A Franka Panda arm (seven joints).
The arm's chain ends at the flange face. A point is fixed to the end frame.
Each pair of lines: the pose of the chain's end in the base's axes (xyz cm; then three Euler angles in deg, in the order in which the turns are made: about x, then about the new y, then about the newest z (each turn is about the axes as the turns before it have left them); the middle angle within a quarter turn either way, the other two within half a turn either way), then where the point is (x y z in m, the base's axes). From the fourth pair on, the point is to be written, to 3 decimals.
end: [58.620, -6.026, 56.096, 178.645, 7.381, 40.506]
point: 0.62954 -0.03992 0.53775
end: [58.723, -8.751, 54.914, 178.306, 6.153, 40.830]
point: 0.63019 -0.06756 0.52491
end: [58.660, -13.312, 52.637, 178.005, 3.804, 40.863]
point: 0.62857 -0.11338 0.50030
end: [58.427, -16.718, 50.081, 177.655, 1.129, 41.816]
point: 0.625 -0.148 0.473
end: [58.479, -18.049, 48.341, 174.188, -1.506, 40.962]
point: 0.624 -0.163 0.452
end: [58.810, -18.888, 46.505, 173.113, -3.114, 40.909]
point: 0.627 -0.172 0.433
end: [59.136, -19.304, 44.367, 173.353, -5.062, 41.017]
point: 0.629 -0.176 0.410
